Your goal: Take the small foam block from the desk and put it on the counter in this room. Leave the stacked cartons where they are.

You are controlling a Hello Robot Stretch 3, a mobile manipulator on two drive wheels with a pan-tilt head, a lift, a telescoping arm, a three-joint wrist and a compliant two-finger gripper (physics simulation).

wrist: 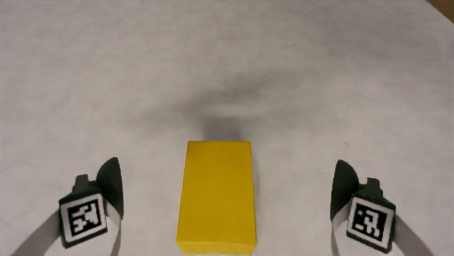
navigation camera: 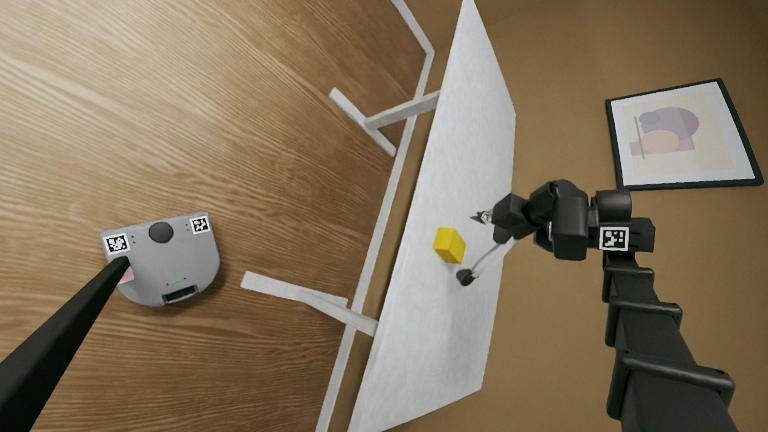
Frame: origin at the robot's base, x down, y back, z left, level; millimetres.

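Where they show: gripper, between the fingertips: point(wrist: 227, 180) point(navigation camera: 468, 248); robot's base, origin of its link: point(navigation camera: 161, 231).
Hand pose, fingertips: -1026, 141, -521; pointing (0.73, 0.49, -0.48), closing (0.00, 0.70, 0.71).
Note:
Each offset is from my fingertips to the top centre of the thing, as dx, dy, dz. "spot": to the spot under its first point. Level surfaces: height alone.
The small foam block @[+31, +1, -12] point(navigation camera: 448, 245) point(wrist: 217, 195) is yellow and rests on the white desk @[dx +76] point(navigation camera: 467, 134) point(wrist: 150, 60). My gripper point(navigation camera: 472, 247) point(wrist: 227, 180) is open, with its two fingers wide apart over the desk. In the wrist view the block shows between the fingers, a little nearer the left one, with a gap on each side; neither finger touches it. In the navigation view the block lies just off the fingertips on the side toward my base. The height of the fingertips above the desk is hard to tell. The counter and the stacked cartons do not show.
My grey base point(navigation camera: 182, 252) stands on the wooden floor, apart from the desk. Pale desk legs @[spot: +651, -594, -747] point(navigation camera: 402, 111) point(navigation camera: 290, 287) reach out over the floor. My black arm point(navigation camera: 652, 327) extends along the brown wall, where a framed picture point(navigation camera: 671, 134) hangs.

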